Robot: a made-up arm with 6 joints. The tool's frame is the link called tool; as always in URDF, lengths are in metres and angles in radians.
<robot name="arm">
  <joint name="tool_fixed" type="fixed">
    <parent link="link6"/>
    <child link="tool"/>
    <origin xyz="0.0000 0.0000 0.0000" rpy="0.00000 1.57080 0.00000"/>
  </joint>
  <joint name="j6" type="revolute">
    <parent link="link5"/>
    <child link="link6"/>
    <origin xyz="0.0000 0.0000 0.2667" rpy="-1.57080 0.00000 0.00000"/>
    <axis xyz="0 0 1"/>
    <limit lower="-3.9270" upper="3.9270"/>
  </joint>
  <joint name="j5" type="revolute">
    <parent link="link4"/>
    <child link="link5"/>
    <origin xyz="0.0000 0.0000 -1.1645" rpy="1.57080 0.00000 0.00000"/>
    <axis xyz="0 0 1"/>
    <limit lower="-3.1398" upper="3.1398"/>
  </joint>
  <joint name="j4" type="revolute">
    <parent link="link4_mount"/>
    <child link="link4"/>
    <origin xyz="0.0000 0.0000 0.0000" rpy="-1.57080 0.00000 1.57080"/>
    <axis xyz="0 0 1"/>
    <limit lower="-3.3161" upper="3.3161"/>
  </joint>
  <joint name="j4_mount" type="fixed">
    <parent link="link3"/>
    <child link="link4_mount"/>
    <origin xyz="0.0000 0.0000 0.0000"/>
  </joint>
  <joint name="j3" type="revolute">
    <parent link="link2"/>
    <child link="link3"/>
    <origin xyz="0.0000 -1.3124 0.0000" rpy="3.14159 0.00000 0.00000"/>
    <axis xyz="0 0 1"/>
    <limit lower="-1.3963" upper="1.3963"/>
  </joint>
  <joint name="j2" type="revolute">
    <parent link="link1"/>
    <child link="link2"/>
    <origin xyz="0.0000 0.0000 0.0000" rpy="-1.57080 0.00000 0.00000"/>
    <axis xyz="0 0 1"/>
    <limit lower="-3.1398" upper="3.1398"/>
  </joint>
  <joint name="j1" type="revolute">
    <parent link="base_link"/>
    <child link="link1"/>
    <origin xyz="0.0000 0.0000 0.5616"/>
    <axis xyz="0 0 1"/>
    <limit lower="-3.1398" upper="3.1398"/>
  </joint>
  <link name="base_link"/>
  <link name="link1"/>
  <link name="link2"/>
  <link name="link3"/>
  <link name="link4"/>
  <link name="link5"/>
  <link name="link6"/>
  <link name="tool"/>
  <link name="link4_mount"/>
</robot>
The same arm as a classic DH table. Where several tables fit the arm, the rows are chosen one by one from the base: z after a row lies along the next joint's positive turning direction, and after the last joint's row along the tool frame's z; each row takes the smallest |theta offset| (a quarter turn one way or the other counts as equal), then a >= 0, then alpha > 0; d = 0 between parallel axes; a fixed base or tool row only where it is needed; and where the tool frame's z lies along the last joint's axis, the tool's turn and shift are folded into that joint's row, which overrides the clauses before.
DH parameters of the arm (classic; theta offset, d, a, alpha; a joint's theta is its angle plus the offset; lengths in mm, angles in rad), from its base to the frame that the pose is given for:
j1: 0.0000 561.6 0.0 -1.5708
j2: -1.5708 0.0 1312.4 3.1416
j3: 0.0000 0.0 0.0 -1.5708
j4: 0.0000 -1164.5 0.0 1.5708
j5: 0.0000 266.7 0.0 -1.5708
j6: 1.5708 0.0 0.0 1.5708
tool (fixed): -1.5708 0.0 0.0 0.0000
Joint limits (rad, base to tool): -3.1398..3.1398 -3.1398..3.1398 -1.3963..1.3963 -3.3161..3.3161 -3.1398..3.1398 -3.9270..3.9270

